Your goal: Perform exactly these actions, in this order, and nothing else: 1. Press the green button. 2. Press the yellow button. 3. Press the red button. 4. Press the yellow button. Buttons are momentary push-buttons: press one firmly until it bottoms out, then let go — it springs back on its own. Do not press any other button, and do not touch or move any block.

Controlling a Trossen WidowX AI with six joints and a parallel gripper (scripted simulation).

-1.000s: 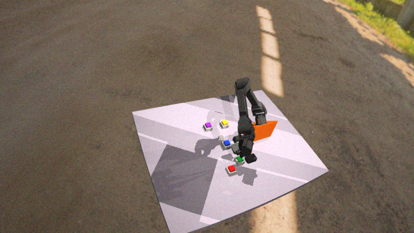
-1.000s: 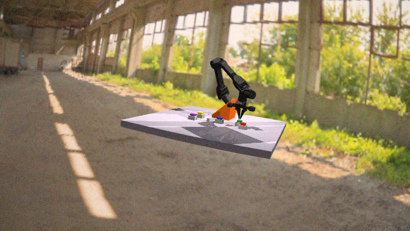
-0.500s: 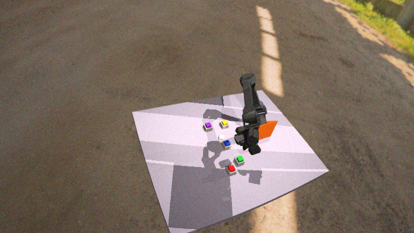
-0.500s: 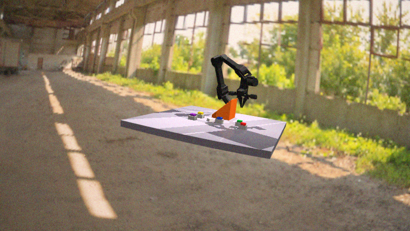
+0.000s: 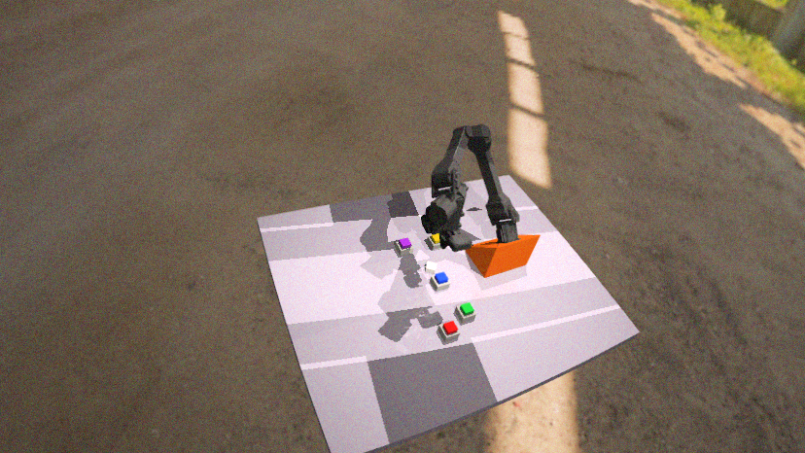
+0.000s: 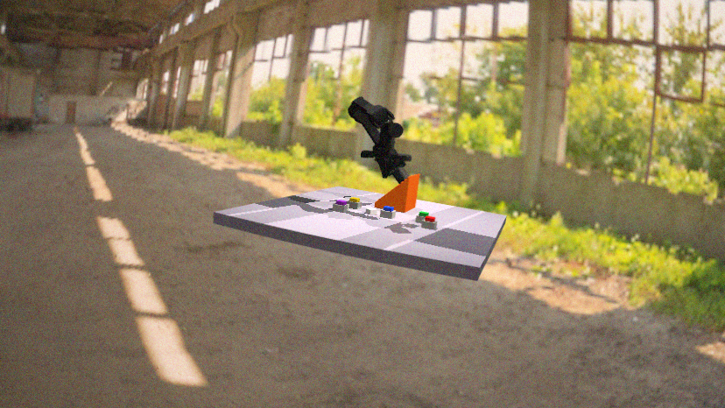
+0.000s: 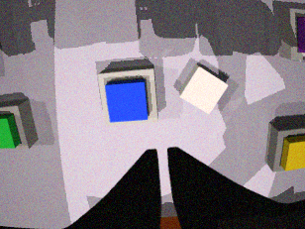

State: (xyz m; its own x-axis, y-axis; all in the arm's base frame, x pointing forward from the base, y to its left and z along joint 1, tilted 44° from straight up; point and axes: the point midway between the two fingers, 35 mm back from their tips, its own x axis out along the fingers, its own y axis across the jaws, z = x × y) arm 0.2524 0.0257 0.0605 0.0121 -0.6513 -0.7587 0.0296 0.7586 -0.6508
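The yellow button lies 8 cm behind my gripper tip, 14 cm to the right of it and 11 cm below it. Also, from my gripper tip: green button 2 cm behind, 16 cm to the left, 11 cm below; blue button 1 cm behind, 3 cm to the left, 11 cm below; purple button 4 cm ahead, 15 cm to the right, 11 cm below.
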